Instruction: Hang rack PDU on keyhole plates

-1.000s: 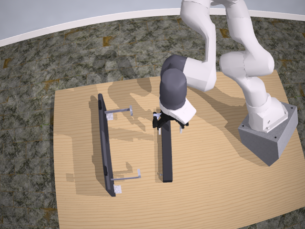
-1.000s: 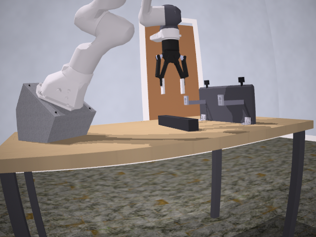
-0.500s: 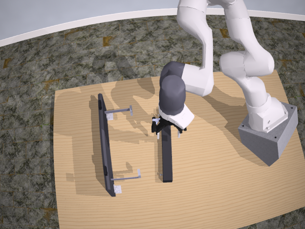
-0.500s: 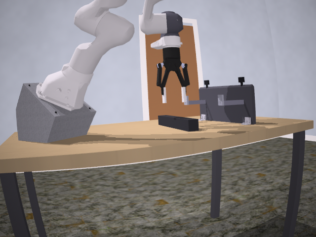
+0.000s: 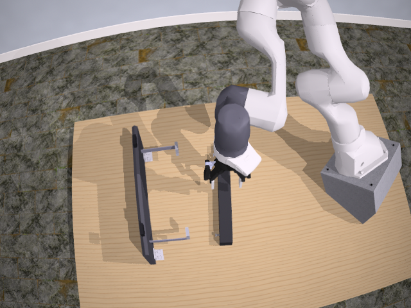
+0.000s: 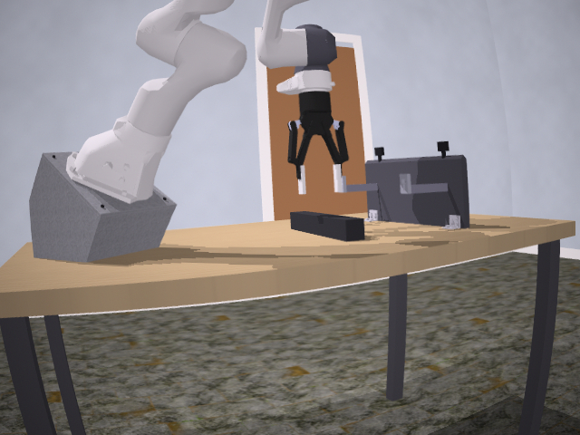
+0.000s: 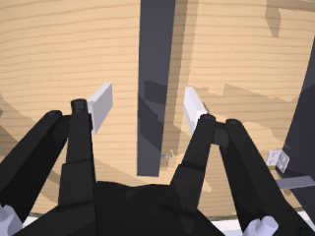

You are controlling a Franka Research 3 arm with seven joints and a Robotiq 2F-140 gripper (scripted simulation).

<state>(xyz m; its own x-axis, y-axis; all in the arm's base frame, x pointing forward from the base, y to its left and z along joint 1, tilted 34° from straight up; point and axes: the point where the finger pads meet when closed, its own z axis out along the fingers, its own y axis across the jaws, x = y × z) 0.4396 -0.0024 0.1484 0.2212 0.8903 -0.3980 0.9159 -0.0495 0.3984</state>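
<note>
My gripper is now 20 mm short of the rack PDU and 100 mm above it. Also, from my hand: dark upright panel: 280 mm ahead, 30 mm to the right, 40 mm below.
</note>
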